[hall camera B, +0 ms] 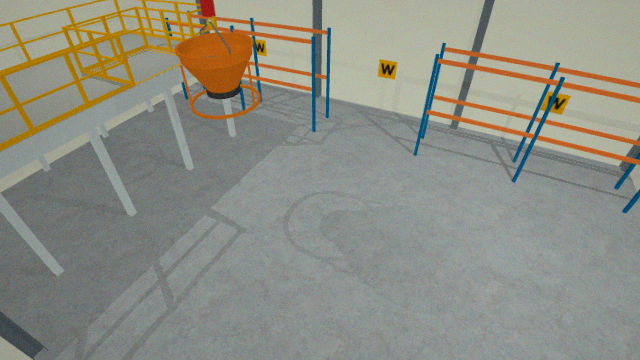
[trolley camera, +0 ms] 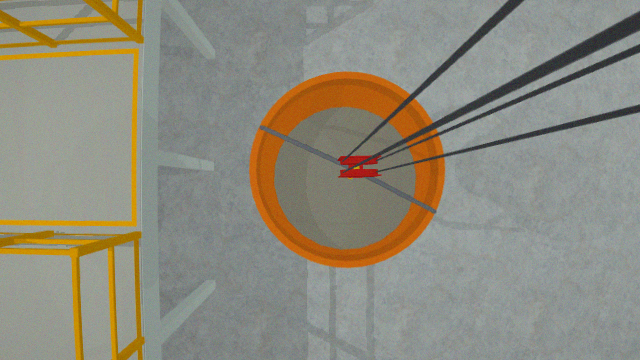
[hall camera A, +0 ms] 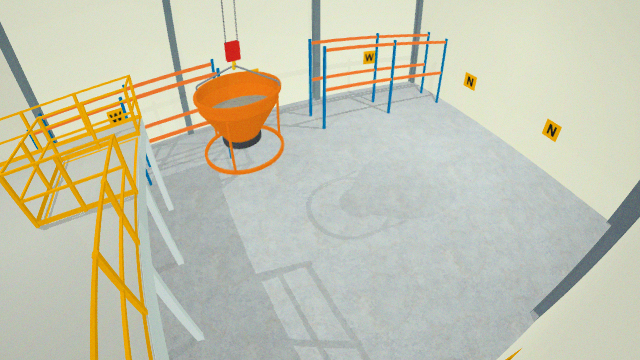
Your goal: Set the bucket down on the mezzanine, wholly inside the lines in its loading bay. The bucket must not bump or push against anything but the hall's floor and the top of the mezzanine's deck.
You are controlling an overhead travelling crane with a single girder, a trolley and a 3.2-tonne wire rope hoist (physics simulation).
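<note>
The orange bucket (hall camera A: 242, 117) (hall camera B: 215, 64) (trolley camera: 345, 94), filled with grey material, hangs upright in the air from its grey bail. My hook (hall camera A: 233, 65) (hall camera B: 210, 22) (trolley camera: 356, 167), under the red block (hall camera A: 232, 51) (trolley camera: 359, 173), is shut on the bail. The trolley view shows the bucket over the floor, right of the mezzanine (hall camera B: 115, 102) (trolley camera: 151, 125), with a gap between rim and deck edge. The loading bay's yellow line (trolley camera: 134, 140) lies at that edge; the bay's far left part is cut off. I cannot tell the foot ring's exact height against the deck.
Yellow railings (hall camera A: 84, 120) (hall camera B: 102, 100) (trolley camera: 75, 300) stand on the deck on both sides of the bay. Blue and orange racks (hall camera A: 324, 90) (hall camera B: 314, 82) stand along the W wall, one behind the bucket in both hall views. Slanting supports (trolley camera: 187, 162) show beside the deck edge.
</note>
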